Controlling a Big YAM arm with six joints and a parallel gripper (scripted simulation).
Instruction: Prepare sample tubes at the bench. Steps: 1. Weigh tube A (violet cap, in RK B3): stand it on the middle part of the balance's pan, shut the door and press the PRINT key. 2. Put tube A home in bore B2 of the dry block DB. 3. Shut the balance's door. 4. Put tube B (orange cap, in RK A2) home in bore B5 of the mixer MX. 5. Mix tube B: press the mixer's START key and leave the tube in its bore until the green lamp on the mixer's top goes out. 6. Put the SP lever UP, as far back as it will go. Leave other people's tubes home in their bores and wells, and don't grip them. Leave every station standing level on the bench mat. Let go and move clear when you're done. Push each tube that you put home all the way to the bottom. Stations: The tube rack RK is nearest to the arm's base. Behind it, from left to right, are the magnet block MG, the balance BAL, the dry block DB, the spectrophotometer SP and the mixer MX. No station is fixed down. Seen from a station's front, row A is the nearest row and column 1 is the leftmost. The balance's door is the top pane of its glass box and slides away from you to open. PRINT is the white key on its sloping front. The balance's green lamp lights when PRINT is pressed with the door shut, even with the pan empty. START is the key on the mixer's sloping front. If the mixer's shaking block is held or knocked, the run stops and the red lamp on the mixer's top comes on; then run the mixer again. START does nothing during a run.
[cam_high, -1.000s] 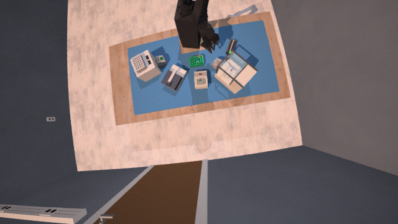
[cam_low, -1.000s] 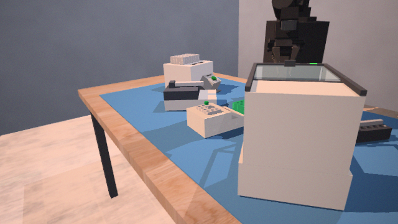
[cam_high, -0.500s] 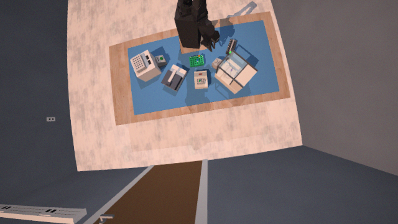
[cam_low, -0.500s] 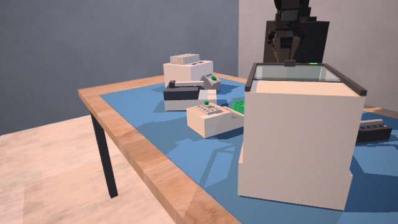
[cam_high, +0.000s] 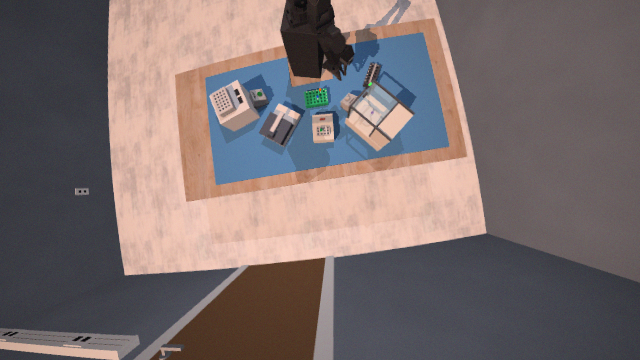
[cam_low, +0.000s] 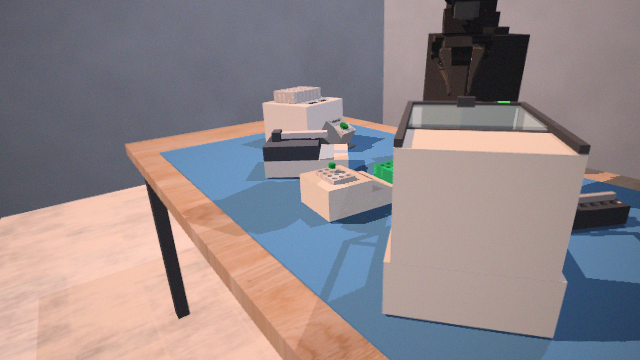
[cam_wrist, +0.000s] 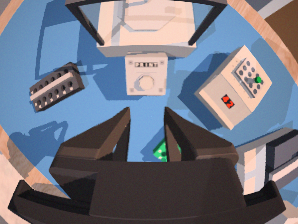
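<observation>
The balance door is 14 cm ahead of my hand and 8 cm to the left of it. The rest, counted from my hand: rack (20 cm below, 13 cm to the right, 5 cm behind); then blue-capped tube (19 cm below, 12 cm to the right, 4 cm behind); then orange-capped tube (19 cm below, 9 cm to the right, 7 cm behind).
</observation>
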